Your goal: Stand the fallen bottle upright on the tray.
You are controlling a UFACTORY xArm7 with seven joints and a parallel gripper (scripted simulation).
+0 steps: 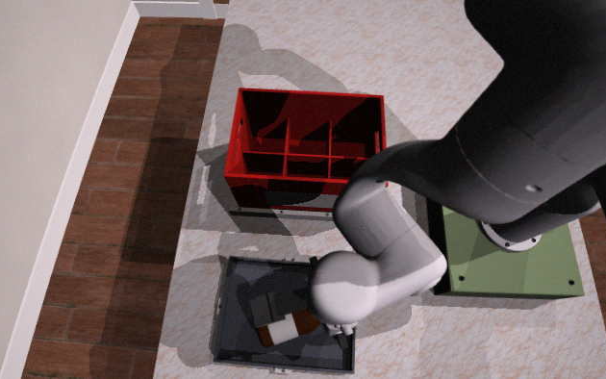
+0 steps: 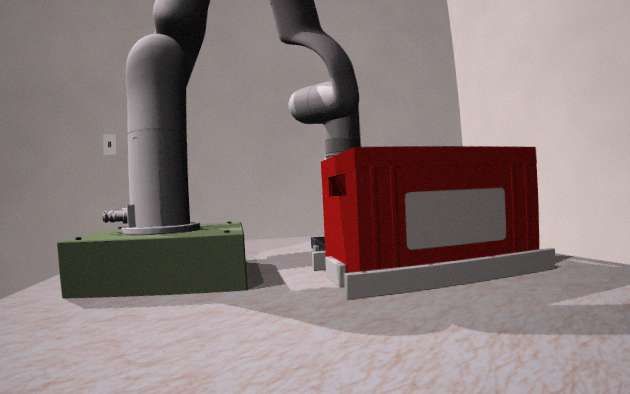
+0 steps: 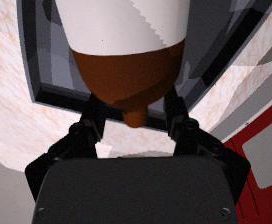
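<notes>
The brown bottle is 50 mm ahead of my hand, 10 mm to the left of it and 10 mm below it. Round my hand: red crate (10 mm behind, 280 mm to the right, 30 mm above); then dark grey tray (70 mm ahead, 40 mm below).
</notes>
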